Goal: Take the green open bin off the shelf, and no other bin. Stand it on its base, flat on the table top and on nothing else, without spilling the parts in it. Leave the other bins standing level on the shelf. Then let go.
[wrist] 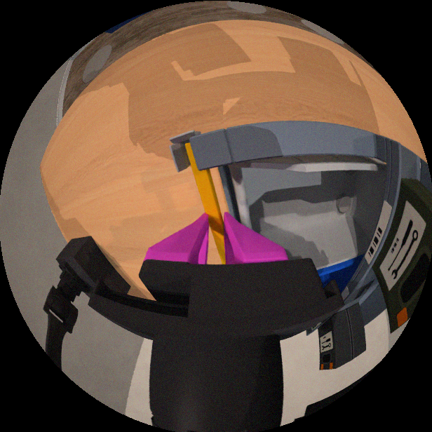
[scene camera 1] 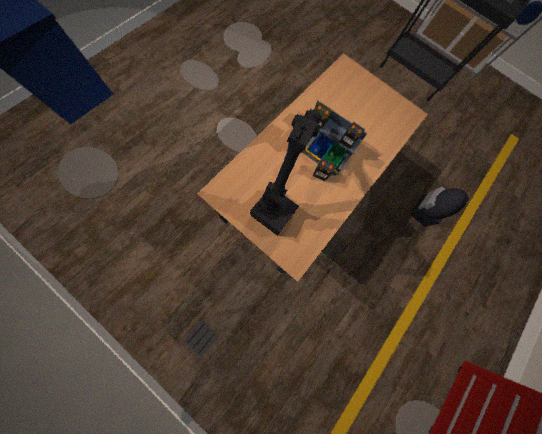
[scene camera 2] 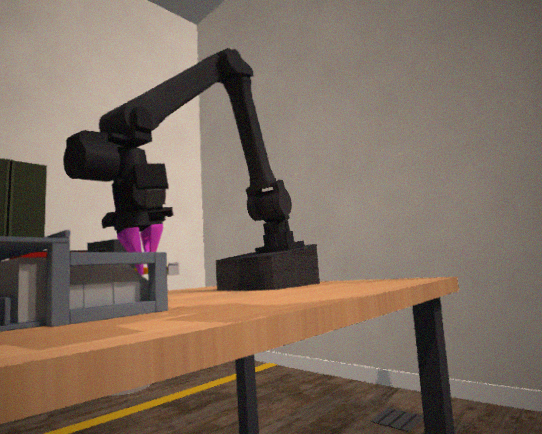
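Pixels of known places: gripper, between the fingertips: (scene camera 2: 146, 273); arm's base, origin of its link: (scene camera 1: 268, 208) (scene camera 2: 280, 249).
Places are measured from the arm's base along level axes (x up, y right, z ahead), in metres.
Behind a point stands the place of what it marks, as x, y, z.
The green open bin (scene camera 1: 336, 154) {-0.093, 0.159, 0.607} sits in the grey shelf (scene camera 2: 59, 285) {-0.056, -0.140, 0.636} (wrist: 310, 131), beside the blue bin (scene camera 1: 318, 144) {-0.093, 0.020, 0.599} (wrist: 345, 271). A grey bin (wrist: 310, 235) is beyond the blue one. The green bin does not show in the wrist view, and its parts are too small to tell apart. A yellow bar (wrist: 200, 172) (scene camera 1: 313, 154) {-0.036, 0.034, 0.475} runs along the shelf's open front from a small grey bracket. My gripper (wrist: 216, 218) (scene camera 2: 142, 271) {-0.047, -0.079, 0.480} points down at this front, with its magenta fingers on either side of the bar. It is shut on the yellow bar.
Dark cases with tool labels (wrist: 406, 250) (scene camera 1: 356, 129) {0.121, 0.171, 0.662} stand at the shelf's far side. Another dark case (wrist: 342, 340) (scene camera 1: 323, 171) {0.000, 0.147, 0.387} is at its near corner. The arm's base (scene camera 1: 274, 207) {0.077, 0.031, -0.001} (scene camera 2: 267, 267) {-0.047, -0.052, 0.130} stands on the wooden table (scene camera 1: 360, 90) {-0.102, 0.049, 1.195} (scene camera 2: 350, 295) {-0.102, -0.335, 0.280}.
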